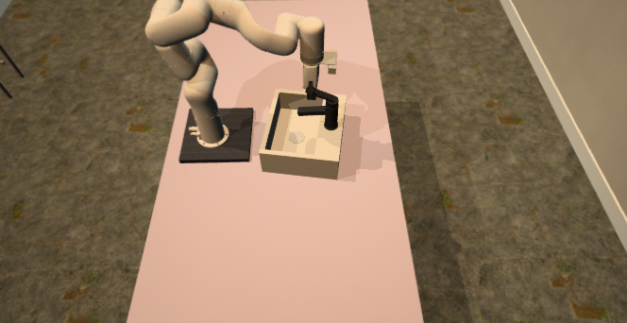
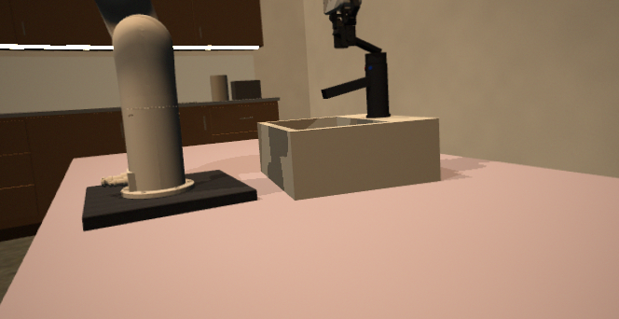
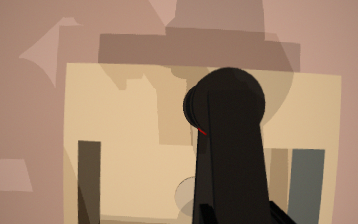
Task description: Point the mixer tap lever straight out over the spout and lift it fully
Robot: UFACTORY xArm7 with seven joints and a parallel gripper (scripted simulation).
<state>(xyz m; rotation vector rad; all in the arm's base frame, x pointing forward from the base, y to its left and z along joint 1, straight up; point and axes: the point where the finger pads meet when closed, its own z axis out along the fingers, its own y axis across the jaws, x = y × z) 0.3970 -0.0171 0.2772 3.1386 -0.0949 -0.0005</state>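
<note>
Now: the lever 30 mm ahead of my hand and 10 mm below it. Also, from my hand: beige sink basin: 50 mm behind, 10 mm to the left, 260 mm below; then black mixer tap: 50 mm ahead, 60 mm below.
</note>
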